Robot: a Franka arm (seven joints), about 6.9 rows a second.
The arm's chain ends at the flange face. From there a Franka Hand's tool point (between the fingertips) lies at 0.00 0.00 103.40 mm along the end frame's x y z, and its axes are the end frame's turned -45 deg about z.
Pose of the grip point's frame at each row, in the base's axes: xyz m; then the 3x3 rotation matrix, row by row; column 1 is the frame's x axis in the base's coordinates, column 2 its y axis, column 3 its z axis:
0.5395, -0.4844, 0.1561; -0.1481, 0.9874, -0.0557; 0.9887, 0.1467, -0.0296; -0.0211, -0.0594, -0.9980
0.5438, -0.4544, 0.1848; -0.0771, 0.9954, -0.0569; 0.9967, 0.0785, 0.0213; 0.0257, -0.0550, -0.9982
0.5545, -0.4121, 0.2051; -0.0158, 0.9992, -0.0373; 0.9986, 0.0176, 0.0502; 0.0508, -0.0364, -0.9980
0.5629, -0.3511, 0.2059; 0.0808, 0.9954, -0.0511; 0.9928, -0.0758, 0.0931; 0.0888, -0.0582, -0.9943
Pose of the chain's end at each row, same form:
0.5453, -0.4813, 0.2593; 0.5935, 0.8029, -0.0557; 0.8028, -0.5954, -0.0296; -0.0569, -0.0271, -0.9980
0.5497, -0.4566, 0.2880; 0.6493, 0.7584, -0.0569; 0.7603, -0.6493, 0.0213; -0.0207, -0.0571, -0.9982
0.5584, -0.4173, 0.3083; 0.6954, 0.7177, -0.0373; 0.7186, -0.6937, 0.0502; 0.0102, -0.0617, -0.9980
0.5682, -0.3607, 0.3087; 0.7610, 0.6467, -0.0511; 0.6484, -0.7556, 0.0931; 0.0216, -0.1039, -0.9943

